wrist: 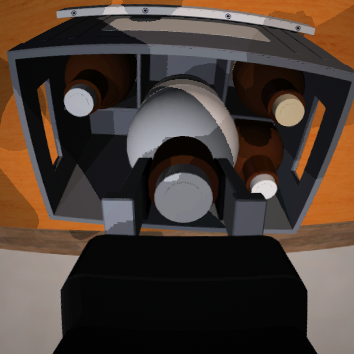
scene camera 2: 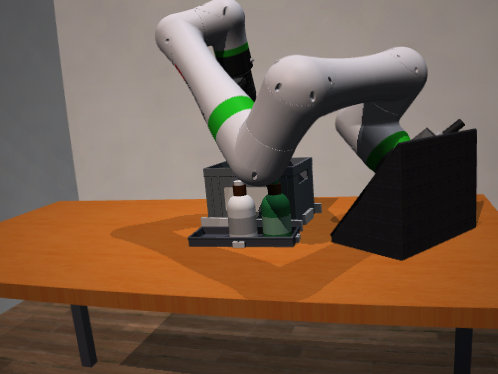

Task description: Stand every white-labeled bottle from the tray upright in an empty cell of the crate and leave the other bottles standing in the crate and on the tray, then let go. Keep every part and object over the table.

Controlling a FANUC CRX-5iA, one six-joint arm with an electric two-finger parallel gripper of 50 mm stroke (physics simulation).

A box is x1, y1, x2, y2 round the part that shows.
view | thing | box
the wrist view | my gripper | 52, 157, 316, 353
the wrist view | brown bottle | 232, 118, 282, 198
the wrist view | brown bottle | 63, 53, 135, 115
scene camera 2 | white bottle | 227, 180, 257, 236
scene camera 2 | green bottle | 261, 179, 291, 236
